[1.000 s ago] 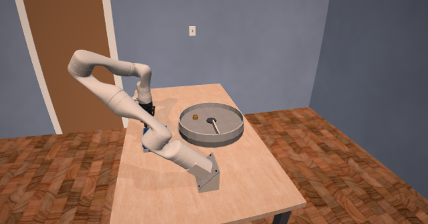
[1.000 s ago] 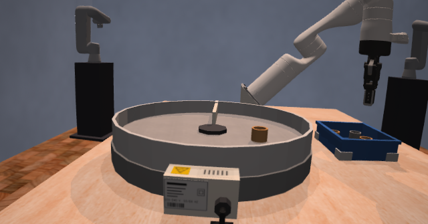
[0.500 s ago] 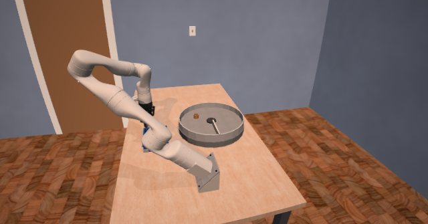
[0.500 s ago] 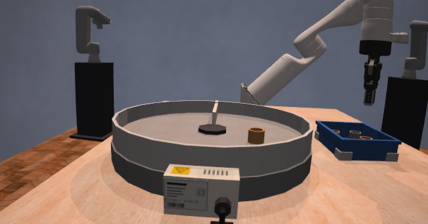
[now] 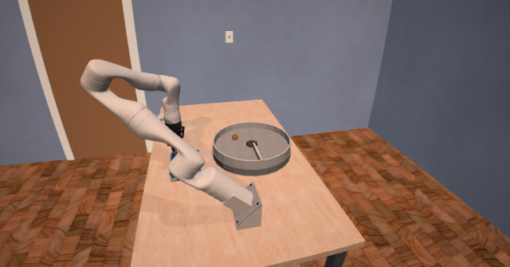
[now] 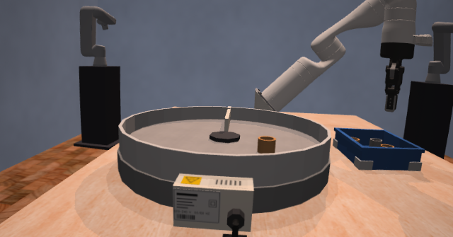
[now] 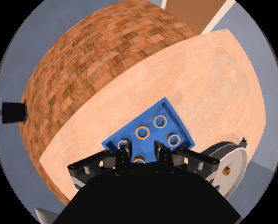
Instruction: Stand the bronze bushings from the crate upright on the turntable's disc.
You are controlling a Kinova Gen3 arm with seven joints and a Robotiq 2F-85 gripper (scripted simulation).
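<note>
My gripper is now 3 cm to the left of the blue crate and 11 cm above it. Also, from my hand: grey turntable disc: 12 cm ahead, 38 cm to the right, 8 cm below.
</note>
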